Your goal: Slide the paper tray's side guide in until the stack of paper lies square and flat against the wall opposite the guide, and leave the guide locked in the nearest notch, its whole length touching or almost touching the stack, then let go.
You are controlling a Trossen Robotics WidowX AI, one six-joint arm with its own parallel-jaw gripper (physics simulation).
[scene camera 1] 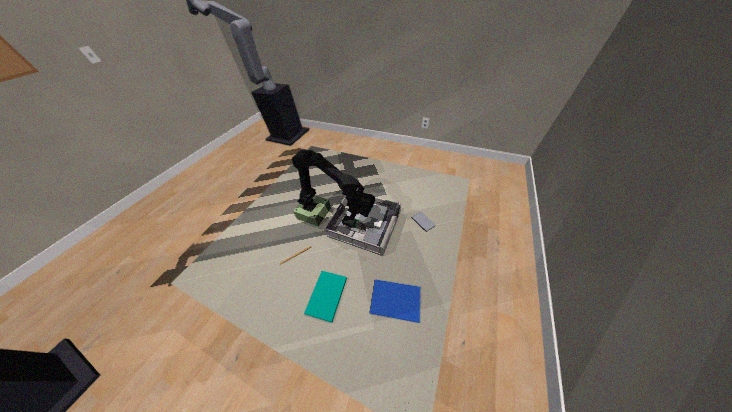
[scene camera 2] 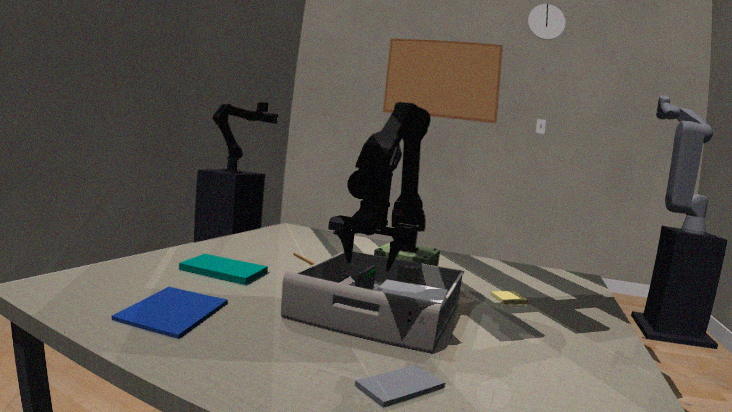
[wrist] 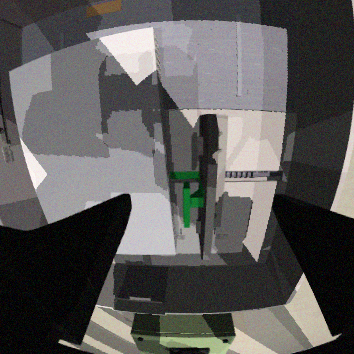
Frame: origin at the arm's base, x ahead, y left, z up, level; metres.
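Seen in the pictures: gripper, between the fingertips: [scene camera 1: 357, 220] [scene camera 2: 367, 267] [wrist: 203, 201]; arm's base, origin of its link: [scene camera 1: 309, 206] [scene camera 2: 405, 249] [wrist: 188, 352].
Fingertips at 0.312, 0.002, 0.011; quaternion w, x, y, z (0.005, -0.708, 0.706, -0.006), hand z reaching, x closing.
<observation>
Offsets run from my fingertips to a thing's top centre, as dx, dy, dz. "*": to the spot under its first point.
The grey paper tray @[+0.021, +0.046, +0.007] [scene camera 1: 390, 234] [scene camera 2: 317, 302] [wrist: 225, 287] stands on the table. The white paper stack @[+0.009, +0.102, -0.046] [scene camera 2: 409, 289] [wrist: 145, 225] lies inside, on the left in the wrist view, turned slightly against the tray walls. The dark upright side guide @[-0.010, +0.003, -0.008] [scene camera 2: 364, 278] [wrist: 209, 200] stands right of it, with a green lever @[-0.010, +0.013, -0.008] [wrist: 186, 205] on its stack side. A gap, wider at the far end, shows between stack and guide plate. My gripper [scene camera 1: 357, 217] [scene camera 2: 369, 265] [wrist: 203, 201] is open and empty, its fingertips straddling the guide from above, left one over the stack. Shadow blurs the stack's left edge.
A notched strip @[* -0.013, -0.063, -0.082] [wrist: 250, 175] runs right from the guide. My arm's green base [scene camera 1: 312, 212] [wrist: 182, 335] is close behind the tray. Also on the table: a teal block @[+0.019, -0.384, -0.071] [scene camera 1: 326, 296], a blue block @[+0.316, -0.280, -0.081] [scene camera 1: 395, 300], a grey slab @[+0.328, +0.186, -0.079] [scene camera 2: 400, 384], a yellow pad @[-0.262, +0.315, -0.078] [scene camera 2: 508, 296] and a pencil @[-0.242, -0.271, -0.082] [scene camera 1: 295, 255].
</observation>
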